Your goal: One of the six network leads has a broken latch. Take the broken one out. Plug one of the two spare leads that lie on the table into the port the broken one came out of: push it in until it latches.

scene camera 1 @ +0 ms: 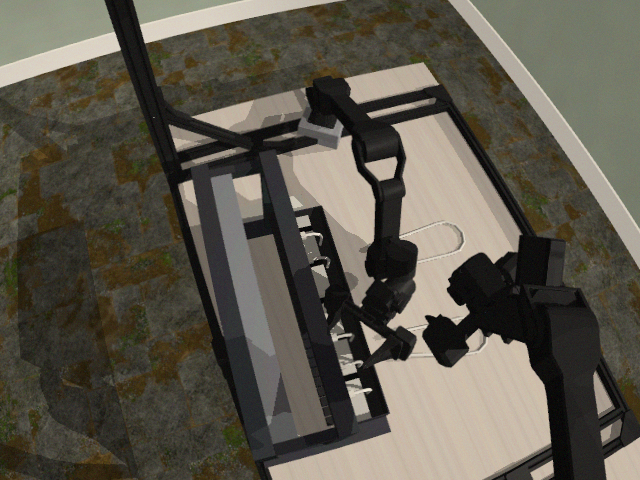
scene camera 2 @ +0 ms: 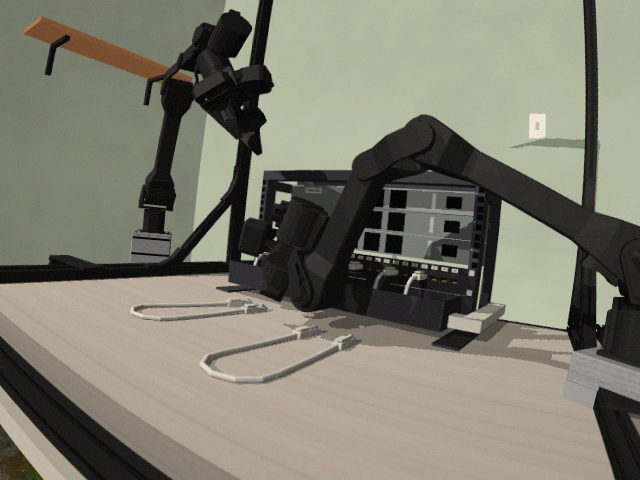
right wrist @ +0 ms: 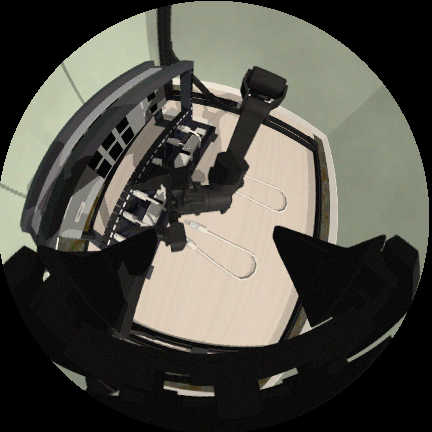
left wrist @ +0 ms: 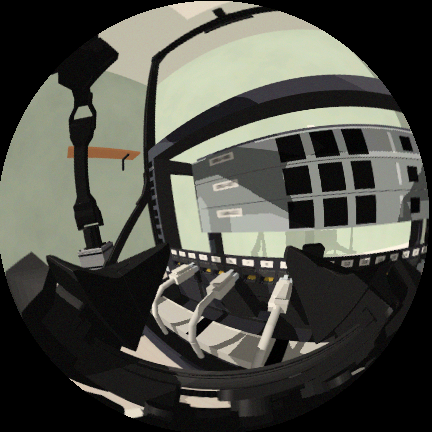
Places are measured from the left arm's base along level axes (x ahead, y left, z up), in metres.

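Pixels of known places: left gripper, fingertip midpoint: [scene camera 1: 340, 353] [right wrist: 128, 206] [left wrist: 229, 251]; right gripper, fingertip midpoint: [scene camera 1: 447, 299] [scene camera 2: 250, 146] [right wrist: 215, 233]; left arm's base at its link origin: [scene camera 1: 324, 116] [scene camera 2: 637, 359]; right arm's base at its link origin: [scene camera 2: 152, 232] [left wrist: 94, 245].
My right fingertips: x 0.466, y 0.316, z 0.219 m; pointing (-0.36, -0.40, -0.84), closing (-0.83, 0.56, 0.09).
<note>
Ahead of a thing's pixels: the offset from my right fingertips to its top centre. "spot": to the spot under its first point.
Network leads are plugged into the port strip; three {spot: 0.143 m ahead, 0.099 m right, 0.180 m down} [left wrist: 182, 274] {spot: 0.098 m ahead, 0.124 m right, 0.178 m down} [left wrist: 221, 286] {spot: 0.054 m ahead, 0.148 m right, 0.175 m down} [left wrist: 281, 296] show between my left fingers in the left wrist view, and others [scene camera 1: 312, 236] [scene camera 2: 418, 275] show in the scene views. The broken latch cannot be made out. My left gripper [scene camera 1: 346, 348] [left wrist: 229, 251] is open and empty at the strip, its right finger close to the rightmost of those three leads. Two looped spare leads lie on the table: one [scene camera 1: 463, 240] [scene camera 2: 307, 331] nearer the left arm's base, the other {spot: 0.024 m ahead, 0.013 m right, 0.262 m down} [scene camera 2: 239, 302] [right wrist: 194, 225] farther from it. My right gripper [scene camera 2: 249, 145] [right wrist: 215, 233] is open and empty, high above the table.
The rack's top beam {spot: 0.014 m back, 0.243 m right, 0.007 m down} [scene camera 1: 297, 248] runs above the ports. Grey servers [left wrist: 240, 195] sit over the port strip. A dark tray [scene camera 2: 408, 310] stands in front below the leads. A pale block [scene camera 2: 475, 318] lies at its right end in scene camera 2. The left arm reaches across the rack's front.
</note>
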